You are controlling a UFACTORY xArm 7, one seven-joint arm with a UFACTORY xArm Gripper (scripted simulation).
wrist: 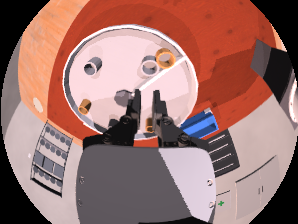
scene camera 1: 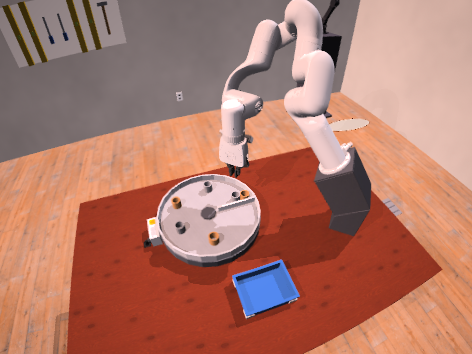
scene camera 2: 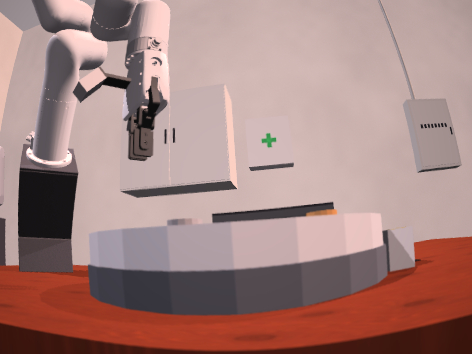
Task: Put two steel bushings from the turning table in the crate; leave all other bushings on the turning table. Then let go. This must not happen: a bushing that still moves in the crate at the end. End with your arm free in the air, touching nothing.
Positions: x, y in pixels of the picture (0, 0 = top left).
Labels:
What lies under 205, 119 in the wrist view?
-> A blue crate.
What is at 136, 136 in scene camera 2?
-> My gripper.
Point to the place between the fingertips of my gripper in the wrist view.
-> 146, 98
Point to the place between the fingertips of my gripper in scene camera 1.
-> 234, 174

